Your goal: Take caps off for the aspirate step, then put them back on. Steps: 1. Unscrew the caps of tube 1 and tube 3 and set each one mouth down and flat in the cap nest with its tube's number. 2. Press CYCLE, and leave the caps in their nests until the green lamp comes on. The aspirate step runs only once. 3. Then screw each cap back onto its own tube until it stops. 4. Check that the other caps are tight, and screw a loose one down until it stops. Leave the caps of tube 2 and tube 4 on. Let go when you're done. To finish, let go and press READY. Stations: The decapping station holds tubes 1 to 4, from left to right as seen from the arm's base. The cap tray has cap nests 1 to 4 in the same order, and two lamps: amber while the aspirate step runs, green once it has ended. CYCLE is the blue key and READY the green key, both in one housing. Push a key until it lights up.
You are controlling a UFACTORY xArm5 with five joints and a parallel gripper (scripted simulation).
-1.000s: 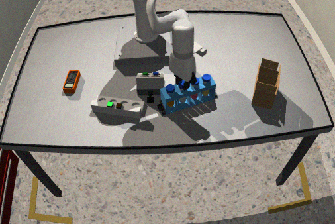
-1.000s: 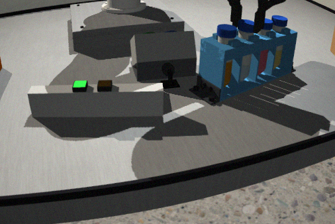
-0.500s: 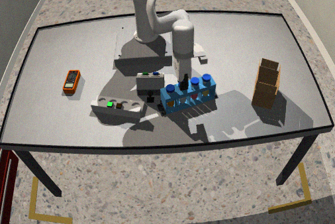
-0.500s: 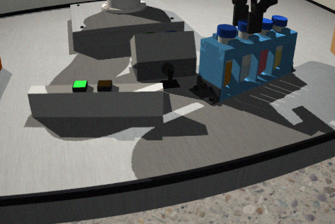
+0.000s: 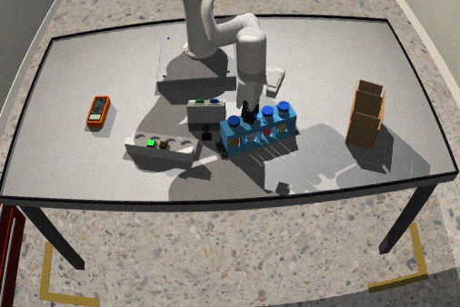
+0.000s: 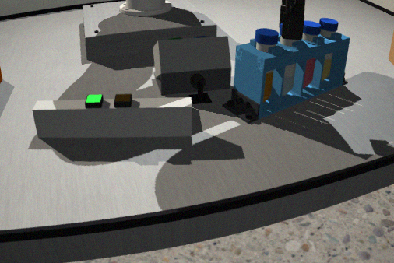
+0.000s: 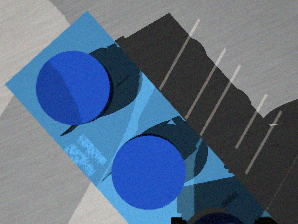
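Now: hand 50 mm to the right of the blue cap, 20 mm past it and 20 mm above it. Round my hand: blue key 120 mm behind, 110 mm to the right, 60 mm below; then green key 150 mm to the right, 120 mm behind, 60 mm below; then grey key housing 130 mm to the right, 100 mm behind, 80 mm below.
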